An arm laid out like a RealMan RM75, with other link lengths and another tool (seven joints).
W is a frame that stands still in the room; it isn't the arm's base.
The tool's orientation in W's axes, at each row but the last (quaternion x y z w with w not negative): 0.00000 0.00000 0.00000 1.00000; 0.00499 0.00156 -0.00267 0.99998; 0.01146 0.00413 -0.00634 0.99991; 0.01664 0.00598 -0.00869 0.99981; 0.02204 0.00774 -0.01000 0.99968; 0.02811 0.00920 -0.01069 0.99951; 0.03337 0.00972 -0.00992 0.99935; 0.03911 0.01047 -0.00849 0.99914
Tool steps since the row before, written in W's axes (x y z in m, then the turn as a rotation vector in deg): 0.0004 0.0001 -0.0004 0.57 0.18 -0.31; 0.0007 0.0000 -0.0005 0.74 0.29 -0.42; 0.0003 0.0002 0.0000 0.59 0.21 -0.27; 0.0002 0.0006 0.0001 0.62 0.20 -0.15; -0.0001 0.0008 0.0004 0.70 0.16 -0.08; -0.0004 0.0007 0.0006 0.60 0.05 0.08; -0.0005 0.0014 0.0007 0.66 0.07 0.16; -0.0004 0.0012 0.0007 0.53 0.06 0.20
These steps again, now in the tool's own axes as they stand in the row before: 0.0004 0.0001 -0.0004 0.57 0.18 -0.31; 0.0007 0.0000 -0.0005 0.74 0.29 -0.42; 0.0003 0.0002 0.0000 0.59 0.21 -0.27; 0.0002 0.0006 0.0001 0.62 0.21 -0.15; -0.0001 0.0008 0.0004 0.70 0.17 -0.08; -0.0004 0.0007 0.0006 0.60 0.07 0.09; -0.0005 0.0014 0.0006 0.66 0.09 0.17; -0.0004 0.0012 0.0006 0.52 0.08 0.21
